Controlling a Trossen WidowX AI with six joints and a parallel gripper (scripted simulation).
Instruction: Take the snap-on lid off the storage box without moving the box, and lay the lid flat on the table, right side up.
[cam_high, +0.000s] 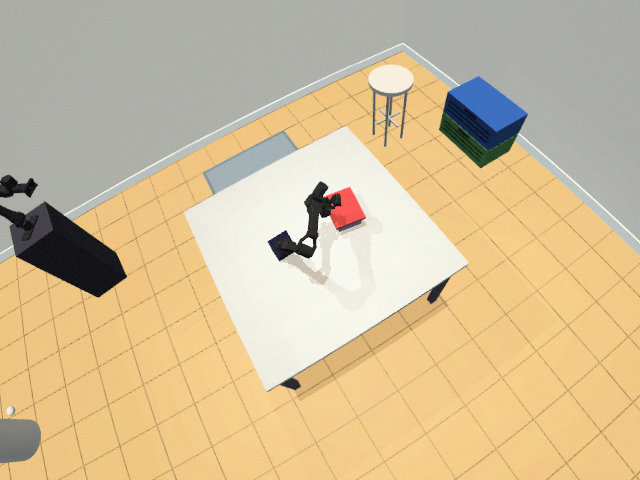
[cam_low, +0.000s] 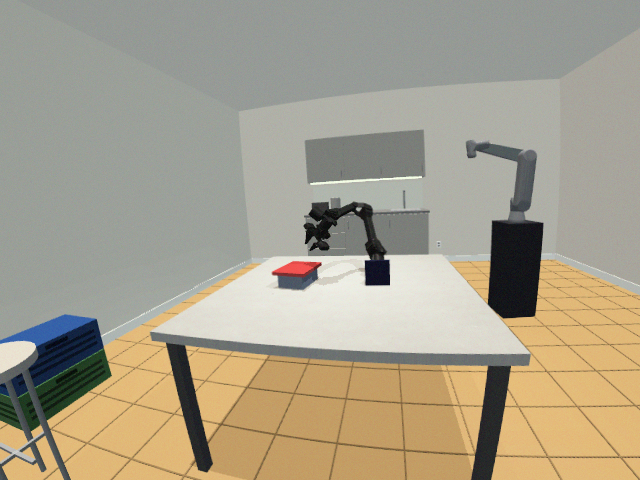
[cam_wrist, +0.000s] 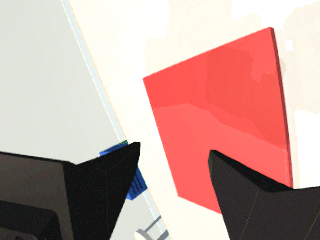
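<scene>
The lid lies 6 cm ahead of my gripper tip, 3 cm to the left of it and 10 cm below it. From my gripper tip the other things lie so: storage box (6 cm ahead, 3 cm to the left, 15 cm below).
</scene>
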